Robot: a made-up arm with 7 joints.
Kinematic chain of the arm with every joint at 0, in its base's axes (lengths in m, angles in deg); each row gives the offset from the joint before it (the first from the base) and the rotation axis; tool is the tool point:
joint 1: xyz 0 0 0.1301 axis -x
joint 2: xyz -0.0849 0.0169 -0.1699 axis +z
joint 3: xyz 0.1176 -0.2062 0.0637 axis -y
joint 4: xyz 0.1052 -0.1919 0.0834 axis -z
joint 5: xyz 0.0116 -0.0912 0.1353 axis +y
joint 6: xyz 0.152 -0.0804 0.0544 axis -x
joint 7: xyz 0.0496 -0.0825 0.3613 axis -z
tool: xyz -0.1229 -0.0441 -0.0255
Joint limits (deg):
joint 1: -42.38..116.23
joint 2: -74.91..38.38
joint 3: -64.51..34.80
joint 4: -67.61..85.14
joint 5: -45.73..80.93
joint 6: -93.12..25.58
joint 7: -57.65..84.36
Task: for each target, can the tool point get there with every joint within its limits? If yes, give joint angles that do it. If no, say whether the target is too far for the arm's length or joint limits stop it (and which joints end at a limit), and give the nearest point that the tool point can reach.
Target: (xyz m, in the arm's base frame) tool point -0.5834 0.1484 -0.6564
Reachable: no: joint limits stop it (at a limit: joint 1, joint 2, joint 3, joint 6, joint 7) | nearest point -0.5605 0.0829 -0.6437 | short by 0.071 m
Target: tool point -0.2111 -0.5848 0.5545
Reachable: yes | joints 23.58 3.66 -20.13 67.04 49.46 -65.73 -30.56
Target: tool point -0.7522 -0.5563 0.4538
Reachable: yes | joints 8.35 -56.66 -25.09 30.54 -31.49 -62.86 -15.84
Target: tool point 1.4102 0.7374 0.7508
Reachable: no: too far | nearest point 0.8499 0.4013 0.5405 | short by 0.686 m
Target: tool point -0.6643 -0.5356 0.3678
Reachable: yes | joints 0.22 -57.35 -54.15 63.77 62.42 -61.23 28.81
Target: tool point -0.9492 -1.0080 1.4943
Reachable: no: too far | nearest point -0.6028 -0.5998 0.9419 | short by 0.769 m
